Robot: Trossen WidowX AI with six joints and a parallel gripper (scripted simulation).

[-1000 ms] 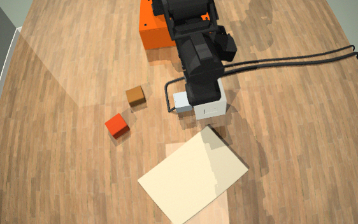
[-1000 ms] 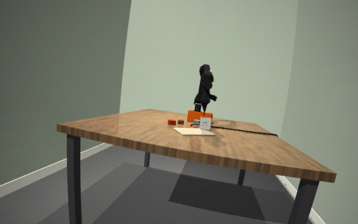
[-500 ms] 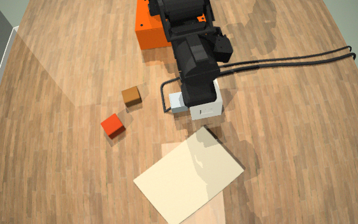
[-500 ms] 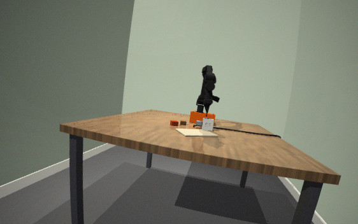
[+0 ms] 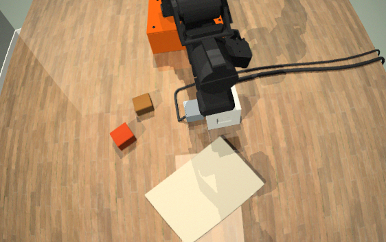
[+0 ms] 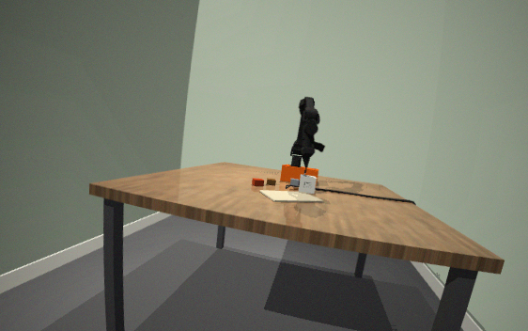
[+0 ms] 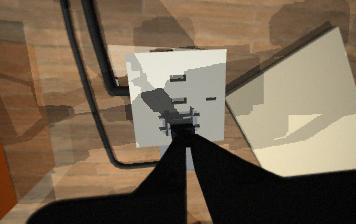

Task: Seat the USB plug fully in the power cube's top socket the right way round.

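The dark USB plug lies 20 mm below my gripper tip. From my gripper tip the other things lie so: USB socket 50 mm below; brown block 70 mm behind, 160 mm to the right, 100 mm below; cream sheet 180 mm ahead, 70 mm to the right, 110 mm below.
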